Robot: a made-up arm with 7 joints.
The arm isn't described. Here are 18 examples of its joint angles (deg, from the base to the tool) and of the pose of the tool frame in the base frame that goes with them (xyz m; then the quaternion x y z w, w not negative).
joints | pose
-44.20 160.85 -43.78 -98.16 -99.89 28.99 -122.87 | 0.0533 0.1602 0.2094 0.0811 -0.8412 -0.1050 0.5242
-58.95 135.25 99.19 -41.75 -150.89 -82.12 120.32 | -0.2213 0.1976 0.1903 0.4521 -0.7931 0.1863 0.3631
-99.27 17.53 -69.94 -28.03 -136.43 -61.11 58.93 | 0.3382 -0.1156 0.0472 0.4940 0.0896 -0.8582 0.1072
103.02 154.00 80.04 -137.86 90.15 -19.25 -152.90 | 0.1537 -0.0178 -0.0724 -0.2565 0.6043 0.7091 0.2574
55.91 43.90 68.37 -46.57 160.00 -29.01 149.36 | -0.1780 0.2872 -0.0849 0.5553 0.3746 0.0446 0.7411
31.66 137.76 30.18 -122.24 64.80 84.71 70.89 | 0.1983 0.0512 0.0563 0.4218 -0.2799 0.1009 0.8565
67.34 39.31 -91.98 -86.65 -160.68 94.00 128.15 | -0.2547 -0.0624 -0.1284 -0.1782 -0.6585 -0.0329 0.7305
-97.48 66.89 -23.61 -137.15 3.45 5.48 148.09 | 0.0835 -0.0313 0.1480 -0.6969 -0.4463 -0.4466 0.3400
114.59 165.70 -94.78 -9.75 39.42 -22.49 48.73 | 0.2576 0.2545 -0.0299 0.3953 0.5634 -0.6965 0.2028
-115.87 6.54 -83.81 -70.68 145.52 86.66 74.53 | 0.1908 -0.2544 0.0279 0.0313 0.2700 -0.0704 0.9598
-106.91 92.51 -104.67 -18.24 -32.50 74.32 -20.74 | 0.1557 0.2956 0.1425 0.8146 0.4491 0.1424 0.3382
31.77 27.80 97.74 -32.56 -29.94 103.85 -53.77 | -0.1845 0.2250 -0.2093 -0.2329 0.4928 0.4318 0.7187
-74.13 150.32 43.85 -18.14 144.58 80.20 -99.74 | -0.2405 0.1969 0.1880 -0.4934 0.8250 0.2734 0.0353
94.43 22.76 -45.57 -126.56 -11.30 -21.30 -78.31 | -0.1252 -0.0706 -0.1409 0.1415 -0.4663 -0.5422 0.6846
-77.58 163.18 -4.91 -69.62 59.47 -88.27 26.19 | -0.1667 0.0914 0.2583 -0.3510 0.5957 0.5960 0.4083
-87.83 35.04 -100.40 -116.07 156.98 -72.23 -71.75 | 0.1788 -0.1139 -0.0834 -0.1370 -0.7025 -0.2765 0.6413
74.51 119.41 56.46 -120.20 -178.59 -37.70 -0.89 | 0.1858 0.1126 -0.0118 -0.2859 -0.5174 0.4649 0.6592
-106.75 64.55 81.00 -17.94 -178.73 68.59 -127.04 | 0.2068 0.2482 0.1660 0.2415 0.7365 -0.3094 0.5509
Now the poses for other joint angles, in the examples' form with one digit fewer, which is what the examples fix.
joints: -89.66 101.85 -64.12 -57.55 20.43 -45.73 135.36
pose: 0.178 0.239 0.157 -0.478 -0.721 -0.011 0.502
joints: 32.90 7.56 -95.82 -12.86 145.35 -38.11 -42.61
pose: -0.190 -0.011 -0.309 0.223 0.069 0.104 0.967
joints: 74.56 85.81 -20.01 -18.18 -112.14 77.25 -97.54
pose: -0.145 0.332 0.022 0.196 -0.533 0.204 0.798
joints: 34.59 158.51 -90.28 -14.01 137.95 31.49 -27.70
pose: 0.137 0.187 0.280 0.895 0.122 0.052 0.427
